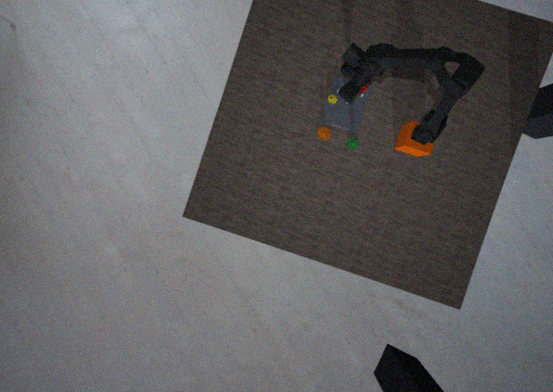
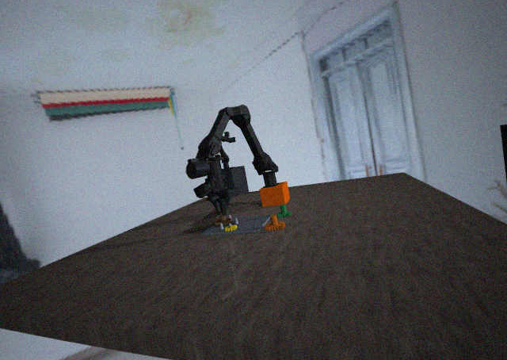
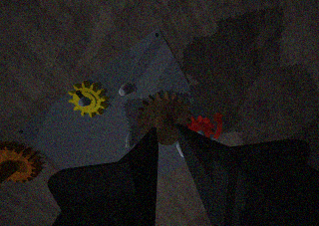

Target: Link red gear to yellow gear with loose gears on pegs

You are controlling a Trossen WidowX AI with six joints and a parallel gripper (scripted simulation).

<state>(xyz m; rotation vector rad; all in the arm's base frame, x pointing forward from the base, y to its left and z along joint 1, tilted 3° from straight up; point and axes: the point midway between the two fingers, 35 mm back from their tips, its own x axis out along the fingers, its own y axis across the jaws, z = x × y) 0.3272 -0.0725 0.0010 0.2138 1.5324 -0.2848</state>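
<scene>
My gripper tip is 10 mm above the brown gear. The rest, counted from my gripper tip: red gear 40 mm behind, 30 mm to the right, 30 mm below; yellow gear 70 mm to the left, 60 mm ahead, 30 mm below; orange gear 220 mm to the left, 30 mm below, 30 mm ahead.
</scene>
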